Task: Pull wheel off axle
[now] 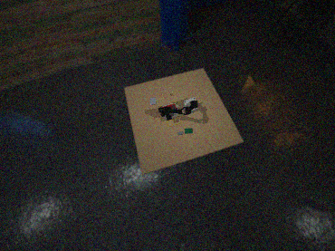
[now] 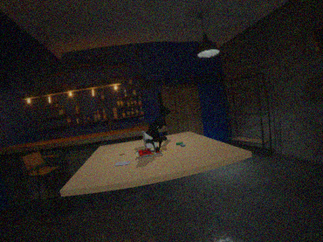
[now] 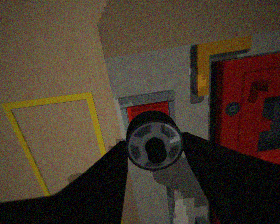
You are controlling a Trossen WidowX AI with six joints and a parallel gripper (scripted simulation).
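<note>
My gripper tip is now 9 cm to the left of the grey base plate, 6 cm past it and 3 cm above it. Round my gripper tip: green block (28 cm to the left, 17 cm behind, 4 cm below); then pale piece (33 cm to the right, 10 cm ahead, 4 cm below); then wheel (right at my gripper tip).
</note>
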